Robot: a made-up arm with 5 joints.
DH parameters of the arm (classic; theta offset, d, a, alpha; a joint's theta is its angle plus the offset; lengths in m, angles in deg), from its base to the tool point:
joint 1: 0 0.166 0 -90
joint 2: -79.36 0 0.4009 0
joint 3: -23.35 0 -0.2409 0
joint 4: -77.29 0 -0.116 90
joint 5: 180 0.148 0 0
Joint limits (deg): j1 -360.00..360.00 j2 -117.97..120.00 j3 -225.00..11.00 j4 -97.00..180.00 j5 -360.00..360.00
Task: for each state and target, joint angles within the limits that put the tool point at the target. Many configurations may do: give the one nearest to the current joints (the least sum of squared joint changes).
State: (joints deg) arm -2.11 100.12 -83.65 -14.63 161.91
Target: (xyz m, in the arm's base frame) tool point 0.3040 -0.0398 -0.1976
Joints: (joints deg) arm -7.46 73.15 -35.89 -1.64 161.91
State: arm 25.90 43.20 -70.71 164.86 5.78
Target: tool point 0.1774 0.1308 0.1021
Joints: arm 36.40 65.91 -52.93 141.55 5.78
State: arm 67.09 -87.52 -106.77 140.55 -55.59
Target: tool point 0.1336 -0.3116 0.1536
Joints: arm 113.21 -117.97 -76.80 177.43 -55.59
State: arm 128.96 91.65 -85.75 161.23 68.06
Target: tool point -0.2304 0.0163 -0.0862
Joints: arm 175.95 99.83 -85.32 156.80 68.06
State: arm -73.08 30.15 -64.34 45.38 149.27
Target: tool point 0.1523 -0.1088 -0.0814
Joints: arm -35.54 62.07 -33.95 54.38 149.27
